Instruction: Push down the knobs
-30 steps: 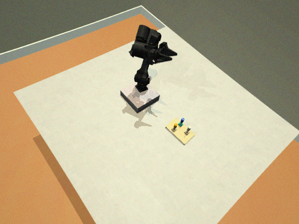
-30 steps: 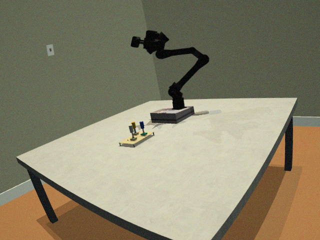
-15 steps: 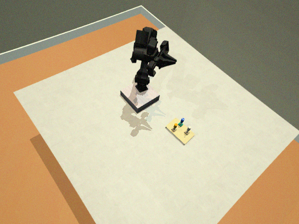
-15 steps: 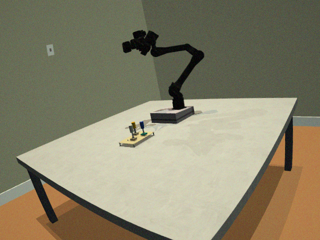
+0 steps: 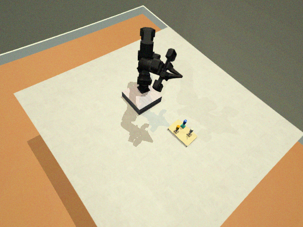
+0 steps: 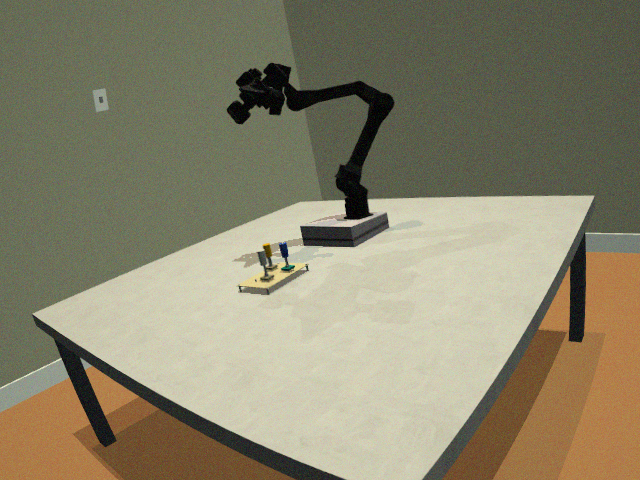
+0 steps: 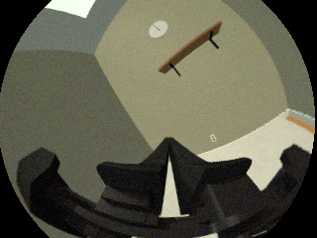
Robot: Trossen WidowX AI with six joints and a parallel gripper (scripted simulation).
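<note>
Right now the blue knob is 40 mm ahead of my gripper tip, 110 mm to the left of it and 400 mm below it. The rest, counted from my gripper tip: grey knob 100 mm ahead, 110 mm to the left, 400 mm below.
</note>
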